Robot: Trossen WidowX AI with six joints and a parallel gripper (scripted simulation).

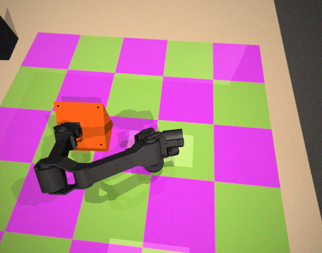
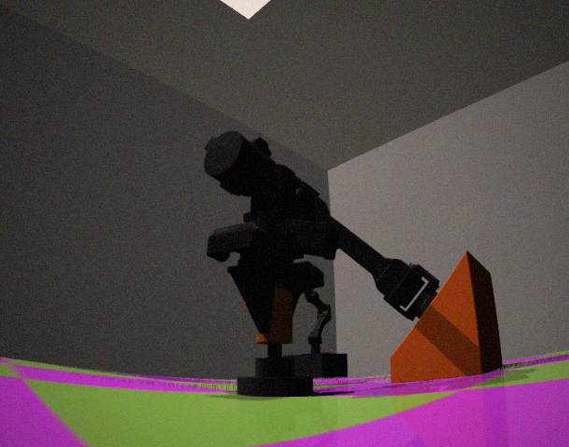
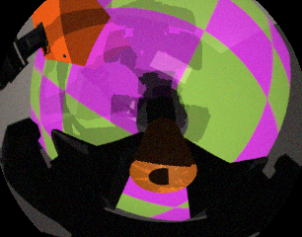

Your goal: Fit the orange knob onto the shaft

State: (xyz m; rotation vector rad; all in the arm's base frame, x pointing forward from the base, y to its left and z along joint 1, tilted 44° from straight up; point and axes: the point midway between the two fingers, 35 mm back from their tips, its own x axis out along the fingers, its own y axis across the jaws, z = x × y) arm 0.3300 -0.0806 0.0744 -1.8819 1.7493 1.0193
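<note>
My gripper tip is 20 mm below the orange knob. Also, from my gripper tip: dark round pedestal: 40 mm below.
</note>
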